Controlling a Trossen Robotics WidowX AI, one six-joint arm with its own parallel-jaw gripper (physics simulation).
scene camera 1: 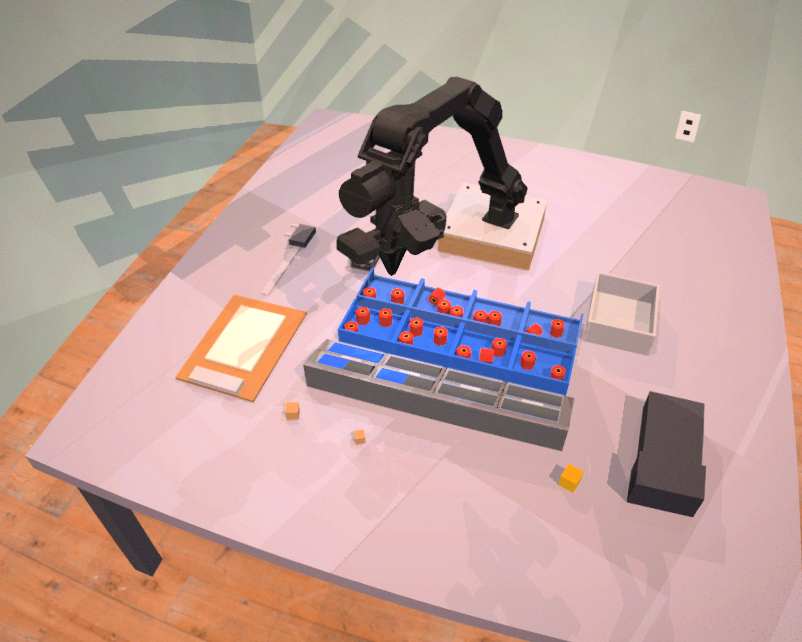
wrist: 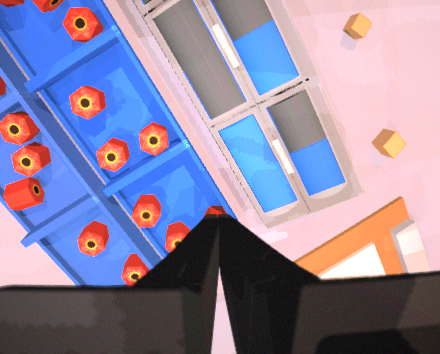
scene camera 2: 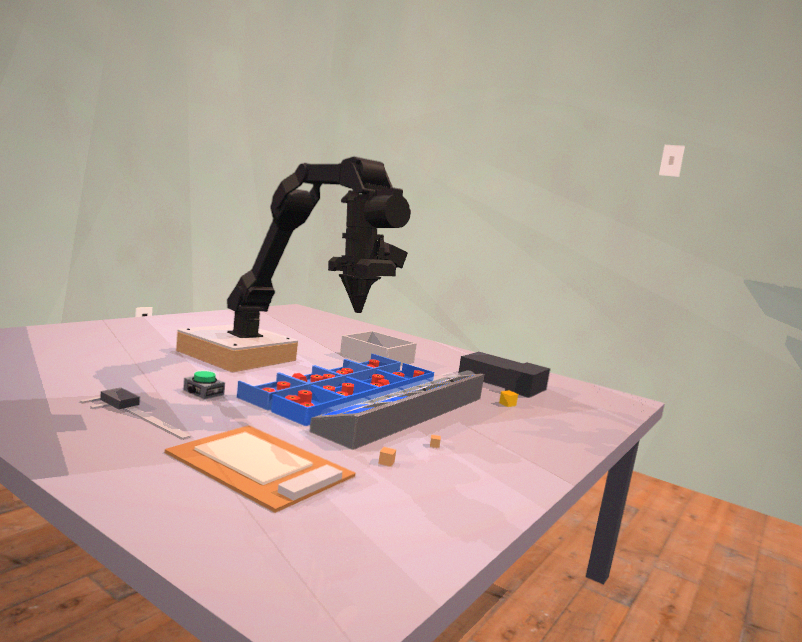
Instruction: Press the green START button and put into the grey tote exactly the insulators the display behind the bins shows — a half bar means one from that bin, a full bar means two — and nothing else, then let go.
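Note:
My gripper (scene camera 1: 392,270) (scene camera 2: 358,310) (wrist: 217,225) is shut and empty, pointing down, raised above the table near the bins. The green START button (scene camera 2: 204,376) stands left of the arm's base in scene camera 2; the gripper mostly hides its housing in scene camera 1. Blue bins (scene camera 1: 535,380) (scene camera 2: 284,408) (wrist: 145,170) in two rows of four hold red insulators (scene camera 1: 416,326) (scene camera 2: 347,388) (wrist: 85,102). The display (scene camera 1: 434,406) (scene camera 2: 414,409) shows, in its leftmost column, a full upper and half lower bar; the second column's lower bar is half; the others are grey. The grey tote (scene camera 1: 618,338) looks empty.
An orange clipboard (scene camera 1: 279,348) (scene camera 2: 264,496) lies left of the display. Two small orange cubes (scene camera 1: 292,411) (scene camera 1: 359,437) and a yellow cube (scene camera 1: 570,477) (scene camera 2: 508,398) lie in front. A black block (scene camera 1: 668,448) (scene camera 2: 501,372) stands right. A dark adapter (scene camera 1: 303,235) (scene camera 2: 119,397) lies left.

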